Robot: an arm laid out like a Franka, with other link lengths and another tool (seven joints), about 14 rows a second.
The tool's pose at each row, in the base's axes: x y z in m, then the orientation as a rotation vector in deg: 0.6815 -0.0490 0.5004 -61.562 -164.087 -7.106; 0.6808 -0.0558 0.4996 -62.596 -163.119 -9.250; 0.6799 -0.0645 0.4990 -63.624 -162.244 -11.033; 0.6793 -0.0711 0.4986 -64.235 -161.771 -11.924; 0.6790 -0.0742 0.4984 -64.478 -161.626 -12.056; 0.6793 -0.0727 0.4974 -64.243 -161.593 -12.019
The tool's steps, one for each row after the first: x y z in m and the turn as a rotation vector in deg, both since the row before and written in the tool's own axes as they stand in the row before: -0.0040 -0.0056 0.0001 -1.215 0.889 0.816; -0.0052 -0.0071 -0.0005 -1.030 0.715 0.799; -0.0040 -0.0052 -0.0006 -0.526 0.343 0.467; -0.0019 -0.0025 -0.0003 -0.082 0.058 0.181; 0.0007 0.0012 0.0012 0.071 0.110 -0.126
